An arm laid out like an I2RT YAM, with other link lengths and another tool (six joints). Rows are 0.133 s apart.
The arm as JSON. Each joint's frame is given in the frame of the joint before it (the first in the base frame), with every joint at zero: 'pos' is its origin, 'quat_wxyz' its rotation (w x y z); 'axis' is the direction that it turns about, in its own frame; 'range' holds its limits. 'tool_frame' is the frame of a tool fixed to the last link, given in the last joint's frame.
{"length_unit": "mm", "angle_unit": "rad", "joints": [
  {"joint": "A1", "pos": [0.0, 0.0, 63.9], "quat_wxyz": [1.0, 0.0, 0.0, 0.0], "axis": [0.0, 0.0, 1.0], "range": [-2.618, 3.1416]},
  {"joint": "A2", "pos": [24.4, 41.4, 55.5], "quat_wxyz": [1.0, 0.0, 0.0, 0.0], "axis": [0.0, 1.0, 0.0], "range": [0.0, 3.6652]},
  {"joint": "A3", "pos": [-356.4, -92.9, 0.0], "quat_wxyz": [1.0, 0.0, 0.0, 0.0], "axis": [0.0, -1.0, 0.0], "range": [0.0, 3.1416]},
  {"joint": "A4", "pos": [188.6, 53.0, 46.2], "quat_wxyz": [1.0, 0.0, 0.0, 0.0], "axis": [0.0, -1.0, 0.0], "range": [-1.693, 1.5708]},
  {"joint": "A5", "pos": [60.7, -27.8, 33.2], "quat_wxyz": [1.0, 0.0, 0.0, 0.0], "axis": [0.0, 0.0, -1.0], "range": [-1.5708, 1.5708]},
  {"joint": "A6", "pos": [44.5, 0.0, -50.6], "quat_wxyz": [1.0, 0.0, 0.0, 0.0], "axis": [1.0, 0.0, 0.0], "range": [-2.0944, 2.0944]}
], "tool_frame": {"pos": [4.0, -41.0, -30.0], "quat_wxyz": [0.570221, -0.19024, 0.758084, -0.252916]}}
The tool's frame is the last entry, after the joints.
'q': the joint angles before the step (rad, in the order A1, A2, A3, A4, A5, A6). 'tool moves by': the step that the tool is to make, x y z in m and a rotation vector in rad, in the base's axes. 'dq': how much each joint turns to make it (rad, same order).
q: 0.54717, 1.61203, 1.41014, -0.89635, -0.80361, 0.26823
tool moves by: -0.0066, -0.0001, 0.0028, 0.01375, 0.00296, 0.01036
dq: 0.01062, -0.01890, -0.00698, -0.00057, -0.01165, 0.00918
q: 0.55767, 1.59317, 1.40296, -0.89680, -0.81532, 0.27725
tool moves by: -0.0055, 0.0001, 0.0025, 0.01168, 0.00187, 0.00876
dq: 0.00997, -0.01579, -0.00466, 0.00014, -0.00903, 0.00906
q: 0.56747, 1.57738, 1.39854, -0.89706, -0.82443, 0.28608
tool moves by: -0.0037, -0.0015, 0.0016, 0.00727, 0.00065, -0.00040
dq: 0.00121, -0.01294, -0.00561, 0.00095, -0.00492, 0.00667
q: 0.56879, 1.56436, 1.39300, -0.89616, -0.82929, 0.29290
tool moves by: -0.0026, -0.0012, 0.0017, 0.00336, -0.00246, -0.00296
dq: 0.00115, -0.01006, -0.00165, 0.00019, 0.00068, 0.00640
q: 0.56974, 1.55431, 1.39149, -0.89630, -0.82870, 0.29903
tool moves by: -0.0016, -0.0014, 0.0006, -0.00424, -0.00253, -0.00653
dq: -0.00016, -0.00654, -0.00307, -0.00024, 0.00743, 0.00461
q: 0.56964, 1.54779, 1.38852, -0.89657, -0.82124, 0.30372
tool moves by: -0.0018, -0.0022, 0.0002, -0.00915, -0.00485, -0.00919
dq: -0.00115, -0.00782, -0.00575, -0.00090, 0.01294, 0.00278
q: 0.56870, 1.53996, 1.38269, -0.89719, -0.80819, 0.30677
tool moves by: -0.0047, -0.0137, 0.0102, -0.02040, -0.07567, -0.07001
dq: -0.02643, -0.04926, 0.00884, 0.00275, 0.07154, 0.01044
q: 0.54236, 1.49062, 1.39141, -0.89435, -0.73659, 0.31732
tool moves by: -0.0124, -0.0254, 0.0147, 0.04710, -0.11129, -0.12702
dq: -0.08058, -0.10252, -0.01743, 0.06092, 0.03791, 0.03928
